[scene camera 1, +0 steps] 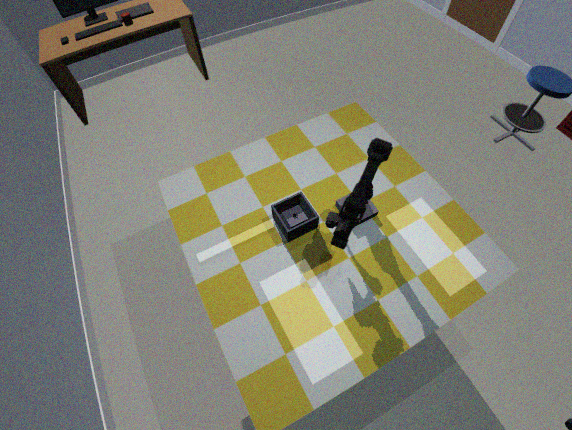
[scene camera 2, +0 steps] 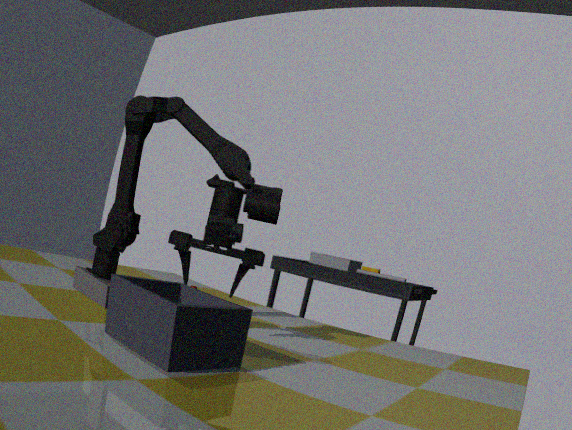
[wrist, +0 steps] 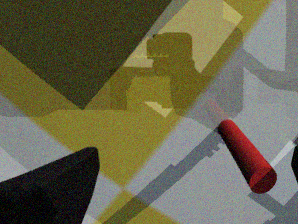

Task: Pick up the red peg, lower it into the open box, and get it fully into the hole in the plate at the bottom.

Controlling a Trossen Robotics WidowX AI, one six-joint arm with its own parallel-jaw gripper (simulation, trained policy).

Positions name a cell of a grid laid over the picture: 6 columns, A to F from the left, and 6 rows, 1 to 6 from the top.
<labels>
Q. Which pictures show the dark box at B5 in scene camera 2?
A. Scene camera 1 and scene camera 2 only.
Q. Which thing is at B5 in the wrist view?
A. My gripper.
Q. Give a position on a dark box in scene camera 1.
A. D3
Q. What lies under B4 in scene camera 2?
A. My gripper.
</labels>
